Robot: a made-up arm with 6 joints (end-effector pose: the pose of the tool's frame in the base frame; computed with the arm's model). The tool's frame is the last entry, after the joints. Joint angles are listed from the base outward.
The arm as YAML. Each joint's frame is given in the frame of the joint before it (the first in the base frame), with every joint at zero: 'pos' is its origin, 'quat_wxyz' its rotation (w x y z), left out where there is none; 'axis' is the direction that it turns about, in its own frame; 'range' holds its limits. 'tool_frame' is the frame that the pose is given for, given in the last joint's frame.
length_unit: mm
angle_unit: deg
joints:
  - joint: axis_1
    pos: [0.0, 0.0, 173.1]
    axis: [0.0, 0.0, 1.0]
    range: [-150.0, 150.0]
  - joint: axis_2
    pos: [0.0, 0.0, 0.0]
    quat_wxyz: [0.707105, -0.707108, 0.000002, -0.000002]
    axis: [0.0, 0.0, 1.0]
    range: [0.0, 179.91]
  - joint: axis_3
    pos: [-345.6, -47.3, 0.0]
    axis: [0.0, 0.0, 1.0]
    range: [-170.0, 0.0]
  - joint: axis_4
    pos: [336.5, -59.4, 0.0]
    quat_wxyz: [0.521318, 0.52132, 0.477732, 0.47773]
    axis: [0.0, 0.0, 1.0]
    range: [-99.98, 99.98]
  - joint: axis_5
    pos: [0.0, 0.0, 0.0]
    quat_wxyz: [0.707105, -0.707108, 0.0, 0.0]
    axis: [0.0, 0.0, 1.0]
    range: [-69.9, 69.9]
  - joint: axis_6
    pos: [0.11, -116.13, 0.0]
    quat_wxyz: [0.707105, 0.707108, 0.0, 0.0]
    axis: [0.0, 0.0, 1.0]
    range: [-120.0, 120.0]
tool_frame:
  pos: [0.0, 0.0, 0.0]
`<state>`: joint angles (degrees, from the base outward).
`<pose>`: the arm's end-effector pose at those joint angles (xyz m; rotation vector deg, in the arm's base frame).
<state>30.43 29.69 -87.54 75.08 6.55 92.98</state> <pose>-0.0861 -0.0356 0.8030 -34.62 -22.80 -155.20</pose>
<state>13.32 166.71 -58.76 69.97 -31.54 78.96</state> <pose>0.3032 0.0132 -0.2331 138.06 61.19 -8.59</pose>
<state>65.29 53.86 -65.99 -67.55 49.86 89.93</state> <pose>0.1717 0.1767 0.5985 6.24 97.12 35.89</pose>
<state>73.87 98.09 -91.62 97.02 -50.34 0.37</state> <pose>0.2270 0.4657 0.5169 63.61 90.68 84.68</pose>
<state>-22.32 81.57 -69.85 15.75 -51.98 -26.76</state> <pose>0.3783 -0.1821 0.5907 14.16 46.11 -41.88</pose>
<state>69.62 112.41 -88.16 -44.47 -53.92 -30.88</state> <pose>0.1451 0.5791 0.4311 -70.24 -1.60 27.08</pose>
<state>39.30 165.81 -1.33 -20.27 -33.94 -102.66</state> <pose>-0.0380 -0.0021 -0.0260 148.98 -32.72 -44.50</pose>
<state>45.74 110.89 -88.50 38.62 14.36 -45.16</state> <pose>0.4071 0.4436 0.3507 -59.17 105.77 32.45</pose>
